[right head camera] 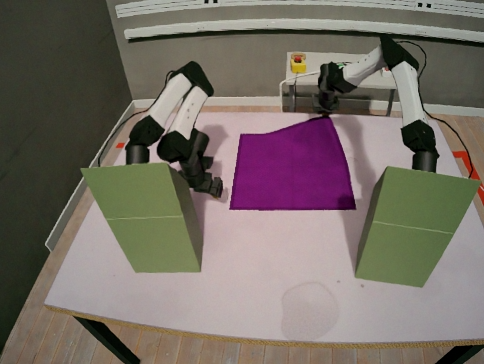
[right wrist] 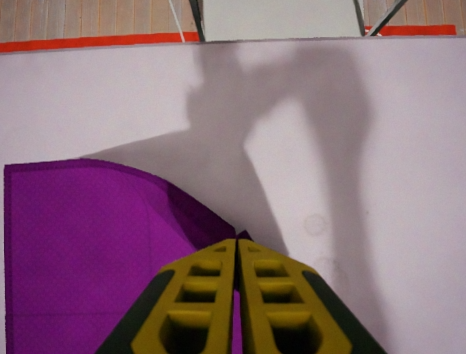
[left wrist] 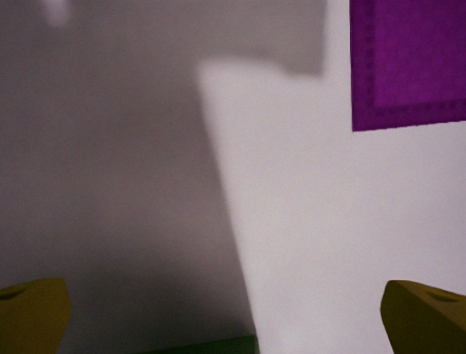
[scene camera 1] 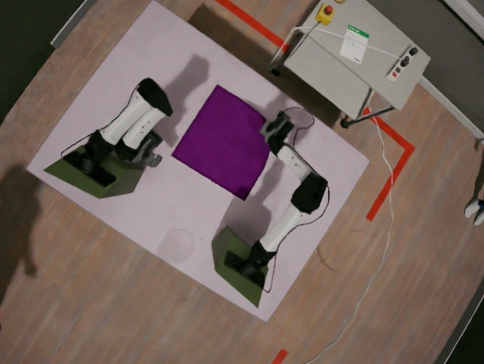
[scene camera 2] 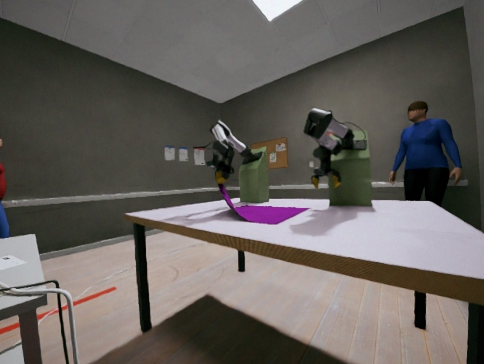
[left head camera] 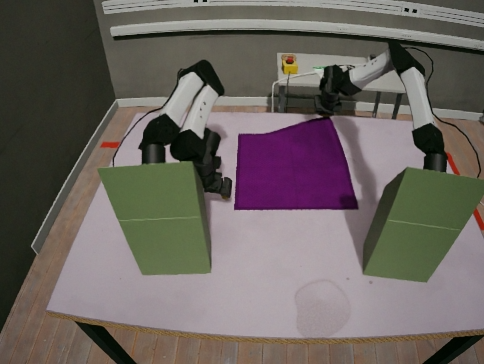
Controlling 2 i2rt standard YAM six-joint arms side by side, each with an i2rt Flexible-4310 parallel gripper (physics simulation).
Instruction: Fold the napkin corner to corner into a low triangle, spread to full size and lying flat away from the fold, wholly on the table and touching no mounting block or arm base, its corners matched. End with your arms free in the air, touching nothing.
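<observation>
The purple napkin point(left head camera: 292, 170) point(right head camera: 290, 170) point(scene camera 1: 222, 142) point(scene camera 2: 272, 215) point(left wrist: 420, 55) point(right wrist: 75, 240) lies open, its far right corner lifted well off the table and the rest flat. My right gripper point(left head camera: 329, 116) point(right head camera: 326, 115) point(scene camera 2: 220, 182) point(right wrist: 236, 247) is shut on that raised corner; a small tip of cloth shows past the fingers in the right wrist view. My left gripper point(scene camera 2: 326, 185) point(left wrist: 226, 292) is open and empty above the table, between the left mounting block and the napkin's near left corner. Its fingers are partly hidden in the head views.
Green mounting blocks point(left head camera: 160, 220) point(left head camera: 425, 225) carry the arm bases at left and right. The white table point(left head camera: 250, 300) bears a faint round stain near its front edge. A grey side table point(scene camera 1: 330, 65) stands beyond the far edge. A person in blue point(scene camera 2: 425, 145) stands behind.
</observation>
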